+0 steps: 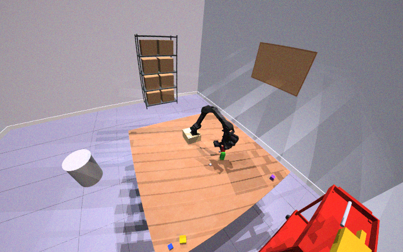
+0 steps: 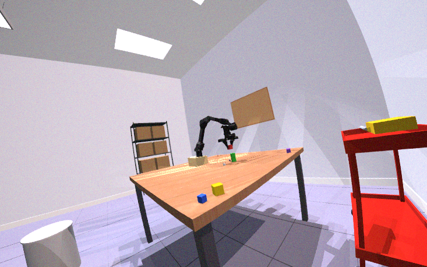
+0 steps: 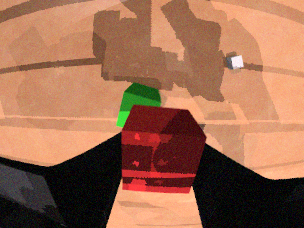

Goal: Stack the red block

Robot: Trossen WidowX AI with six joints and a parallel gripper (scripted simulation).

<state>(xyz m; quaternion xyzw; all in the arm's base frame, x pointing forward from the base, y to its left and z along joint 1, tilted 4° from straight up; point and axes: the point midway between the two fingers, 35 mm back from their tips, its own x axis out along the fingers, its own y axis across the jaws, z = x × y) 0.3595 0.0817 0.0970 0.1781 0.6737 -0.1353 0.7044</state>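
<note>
Now: the small grey ball 120 mm below my gripper tip, 70 mm behind it and 50 mm to the left of it. From my gripper tip the other things lie so: purple cube 440 mm ahead, 270 mm to the left, 110 mm below; then small white cube 130 mm to the right, 120 mm below, 10 mm ahead; then red block 10 mm above.
</note>
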